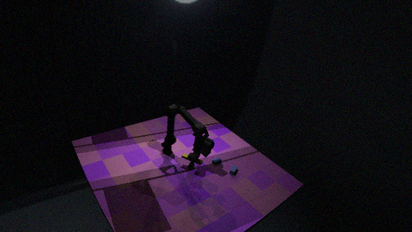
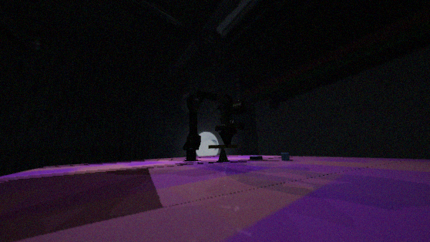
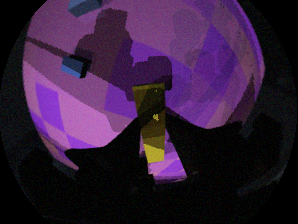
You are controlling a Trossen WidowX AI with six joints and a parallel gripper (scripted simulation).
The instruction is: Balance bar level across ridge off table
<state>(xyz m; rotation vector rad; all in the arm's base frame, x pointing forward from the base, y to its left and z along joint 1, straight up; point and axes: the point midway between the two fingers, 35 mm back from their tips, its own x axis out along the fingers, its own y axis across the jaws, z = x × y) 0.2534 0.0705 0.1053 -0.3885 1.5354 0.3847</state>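
The yellow bar is 20 mm behind my gripper tip and 10 mm to the right of it. Also, from my gripper tip: ridge (30 mm behind, 10 mm to the right, 40 mm below).
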